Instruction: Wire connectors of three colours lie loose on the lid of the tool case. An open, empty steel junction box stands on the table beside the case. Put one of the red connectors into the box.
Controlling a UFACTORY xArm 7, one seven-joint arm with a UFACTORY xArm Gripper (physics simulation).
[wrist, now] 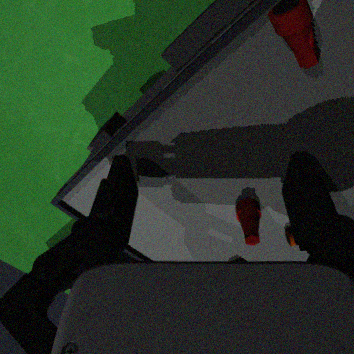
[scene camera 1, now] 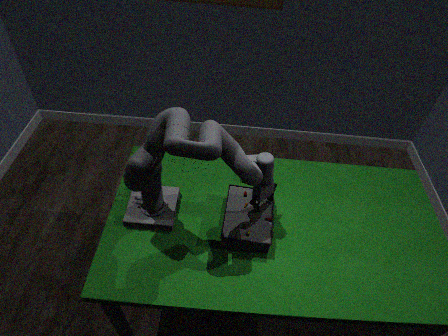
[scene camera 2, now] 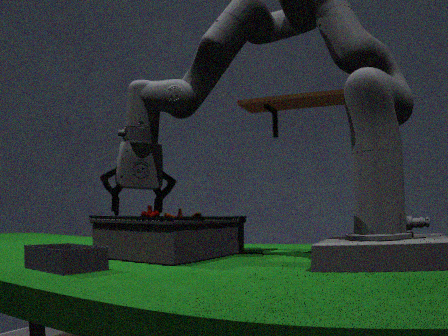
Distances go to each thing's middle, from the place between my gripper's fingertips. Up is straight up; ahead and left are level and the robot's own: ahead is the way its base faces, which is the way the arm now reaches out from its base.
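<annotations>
Tool case (scene camera 2: 171, 241): 5 cm to the right of my hand, 6 cm behind, 5 cm below.
</annotations>
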